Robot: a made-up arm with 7 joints.
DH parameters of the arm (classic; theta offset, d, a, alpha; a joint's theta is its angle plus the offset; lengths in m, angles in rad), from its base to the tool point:
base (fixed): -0.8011 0 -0.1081 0
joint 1: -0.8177 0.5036 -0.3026 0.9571
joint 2: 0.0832 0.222 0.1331 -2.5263
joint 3: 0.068 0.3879 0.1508 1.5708
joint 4: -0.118 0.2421 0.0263 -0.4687
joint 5: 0 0.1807 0.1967 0.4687
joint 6: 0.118 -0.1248 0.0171 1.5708
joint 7: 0 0.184 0.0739 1.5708
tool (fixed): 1.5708 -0.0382 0 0
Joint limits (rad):
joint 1: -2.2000..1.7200
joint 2: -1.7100..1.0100
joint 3: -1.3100..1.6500
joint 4: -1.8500..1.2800
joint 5: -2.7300..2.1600
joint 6: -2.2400..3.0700
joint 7: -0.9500..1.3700
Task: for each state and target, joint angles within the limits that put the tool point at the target. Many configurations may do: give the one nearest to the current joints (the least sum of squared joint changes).
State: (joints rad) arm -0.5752 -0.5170 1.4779 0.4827 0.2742 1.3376 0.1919
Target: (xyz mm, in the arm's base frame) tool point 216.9 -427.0 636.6
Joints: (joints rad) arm -0.7373 -0.2891 1.2201 1.0146 0.7106 1.5940 0.1385
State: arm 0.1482 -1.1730 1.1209 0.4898 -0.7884 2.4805 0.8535
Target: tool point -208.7 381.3 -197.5
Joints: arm 0.1877 -1.2831 1.6213 -0.0382 -1.0089 2.4065 0.8849
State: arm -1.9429 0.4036 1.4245 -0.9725 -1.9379 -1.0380 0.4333
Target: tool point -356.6 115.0 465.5
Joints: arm -2.2000 -0.5207 1.2578 -0.9585 -1.6762 -0.9949 0.5921
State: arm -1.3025 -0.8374 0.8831 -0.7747 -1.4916 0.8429 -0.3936
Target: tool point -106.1 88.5 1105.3
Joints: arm -1.3135 -0.1771 0.4266 -0.9333 -1.6594 1.0379 -0.2613
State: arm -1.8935 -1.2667 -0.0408 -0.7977 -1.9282 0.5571 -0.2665
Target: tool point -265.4 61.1 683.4
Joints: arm -1.7412 -1.5062 -0.2948 -0.7639 -2.1554 0.1915 -0.3905
